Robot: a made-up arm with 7 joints. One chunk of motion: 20 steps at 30 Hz.
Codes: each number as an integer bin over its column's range. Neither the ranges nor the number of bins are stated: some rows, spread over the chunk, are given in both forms.
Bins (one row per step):
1: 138 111 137 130 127 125
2: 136 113 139 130 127 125
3: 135 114 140 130 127 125
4: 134 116 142 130 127 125
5: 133 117 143 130 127 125
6: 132 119 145 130 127 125
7: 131 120 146 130 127 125
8: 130 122 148 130 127 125
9: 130 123 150 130 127 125
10: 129 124 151 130 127 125
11: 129 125 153 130 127 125
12: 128 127 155 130 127 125
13: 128 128 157 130 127 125
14: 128 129 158 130 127 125
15: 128 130 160 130 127 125
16: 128 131 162 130 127 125
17: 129 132 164 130 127 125
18: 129 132 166 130 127 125
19: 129 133 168 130 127 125
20: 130 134 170 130 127 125
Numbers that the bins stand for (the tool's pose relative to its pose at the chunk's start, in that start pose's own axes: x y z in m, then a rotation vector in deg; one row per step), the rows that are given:
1: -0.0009 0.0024 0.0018 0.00 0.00 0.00
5: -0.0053 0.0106 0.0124 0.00 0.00 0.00
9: -0.0078 0.0188 0.0247 0.00 0.00 0.00
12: -0.0096 0.0243 0.0335 0.00 0.00 0.00
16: -0.0096 0.0298 0.0459 0.00 0.00 0.00
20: -0.0078 0.0339 0.0600 0.00 0.00 0.00
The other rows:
2: -0.0027 0.0051 0.0053 0.00 0.00 0.00
3: -0.0035 0.0065 0.0071 0.00 0.00 0.00
4: -0.0044 0.0092 0.0106 0.00 0.00 0.00
6: -0.0061 0.0133 0.0159 0.00 0.00 0.00
7: -0.0070 0.0147 0.0176 0.00 0.00 0.00
8: -0.0078 0.0175 0.0212 0.00 0.00 0.00
10: -0.0087 0.0202 0.0265 0.00 0.00 0.00
11: -0.0087 0.0216 0.0300 0.00 0.00 0.00
13: -0.0096 0.0257 0.0371 0.00 0.00 0.00
14: -0.0096 0.0271 0.0388 0.00 0.00 0.00
15: -0.0096 0.0284 0.0424 0.00 0.00 0.00
17: -0.0087 0.0312 0.0494 0.00 0.00 0.00
18: -0.0087 0.0312 0.0529 0.00 0.00 0.00
19: -0.0087 0.0325 0.0565 0.00 0.00 0.00

